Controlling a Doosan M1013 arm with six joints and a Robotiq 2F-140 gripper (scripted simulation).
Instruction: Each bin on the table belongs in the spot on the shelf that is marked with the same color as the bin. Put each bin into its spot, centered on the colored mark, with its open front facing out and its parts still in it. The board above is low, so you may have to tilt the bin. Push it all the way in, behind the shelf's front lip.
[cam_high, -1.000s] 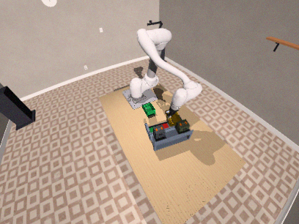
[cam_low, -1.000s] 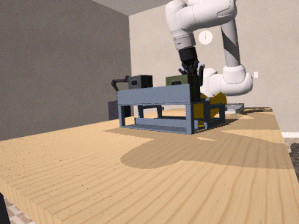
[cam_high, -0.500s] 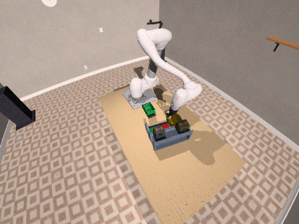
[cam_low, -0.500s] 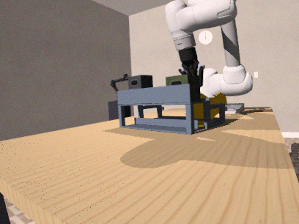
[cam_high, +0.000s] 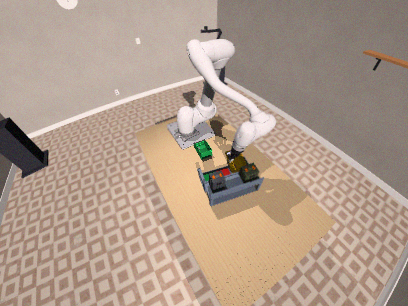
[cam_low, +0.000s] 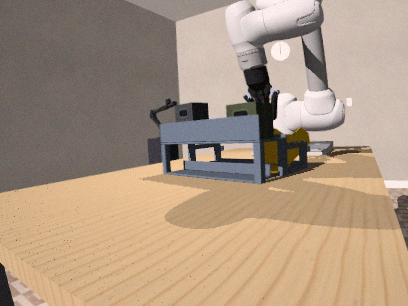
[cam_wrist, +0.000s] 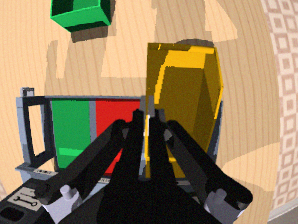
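The yellow bin is 50 mm to the left of my hand and 40 mm below it. Round my hand: dark box (110 mm ahead, 230 mm to the right, 50 mm above); green bin (290 mm behind, 60 mm to the right, 80 mm below).
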